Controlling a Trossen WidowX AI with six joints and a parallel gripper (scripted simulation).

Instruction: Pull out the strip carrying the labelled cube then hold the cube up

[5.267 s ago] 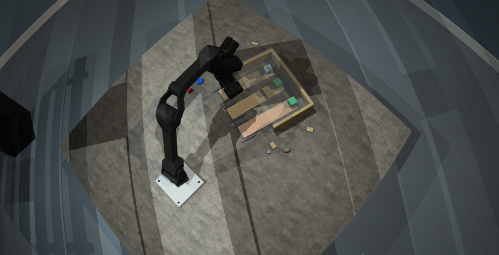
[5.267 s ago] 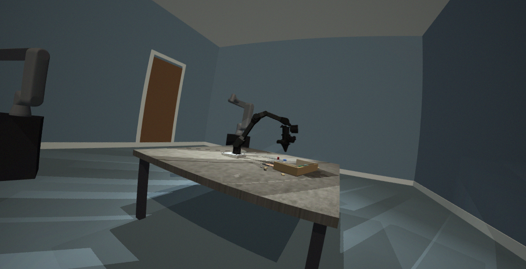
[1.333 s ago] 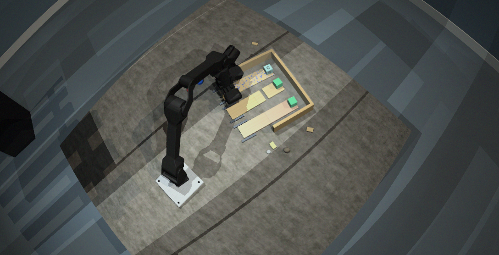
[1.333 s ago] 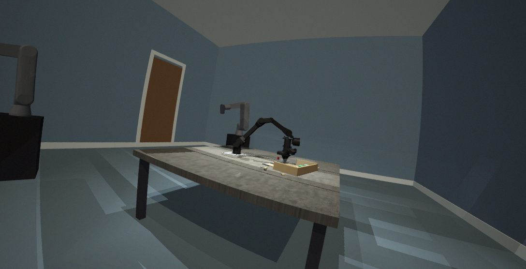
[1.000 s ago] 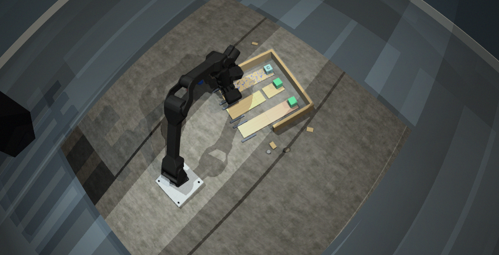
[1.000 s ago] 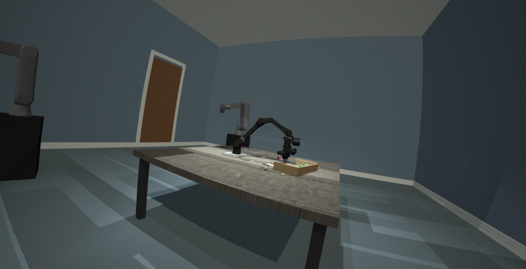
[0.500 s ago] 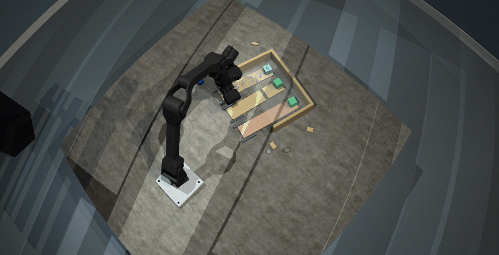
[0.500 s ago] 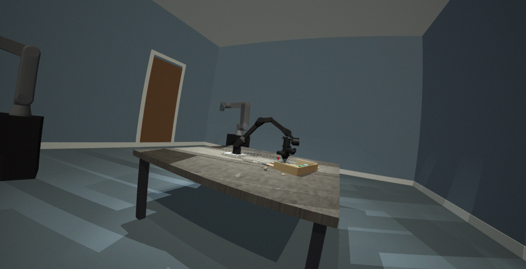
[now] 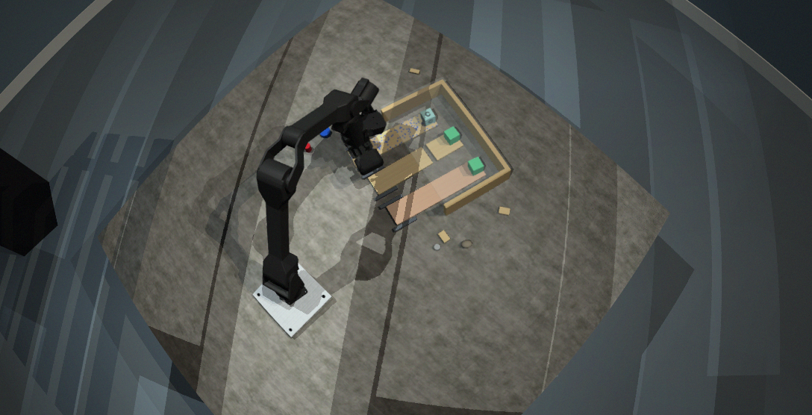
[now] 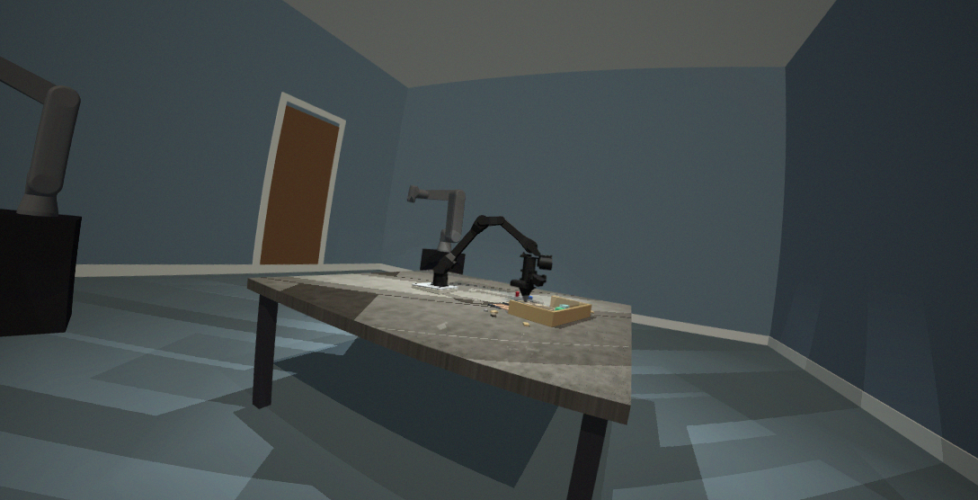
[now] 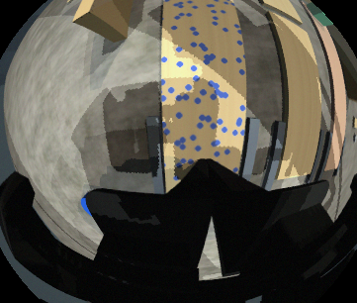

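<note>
Right now the small red thing is 11 cm behind my gripper tip, 11 cm to the left of it and 1 cm above it. Also, from my gripper tip: brown disc 6 cm ahead, 36 cm to the right; then blue disc 4 cm behind, 12 cm to the left.
</note>
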